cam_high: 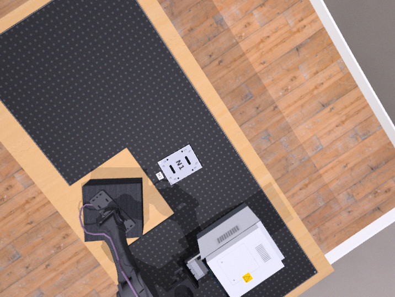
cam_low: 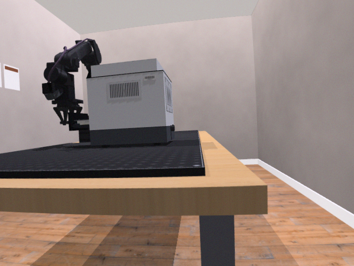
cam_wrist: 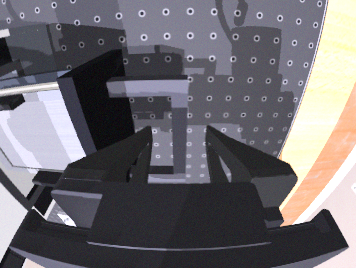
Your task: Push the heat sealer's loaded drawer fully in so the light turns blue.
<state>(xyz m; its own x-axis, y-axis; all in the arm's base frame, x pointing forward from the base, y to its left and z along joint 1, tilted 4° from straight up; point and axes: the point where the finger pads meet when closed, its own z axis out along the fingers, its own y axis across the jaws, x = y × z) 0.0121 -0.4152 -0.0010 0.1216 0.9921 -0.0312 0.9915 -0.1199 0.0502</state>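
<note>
The sealer drawer lies 110 mm ahead of my hand, 20 mm to the right of it and 10 mm below it. From my hand the other things lie so: tag (210 mm ahead, 390 mm to the left, 100 mm below).
</note>
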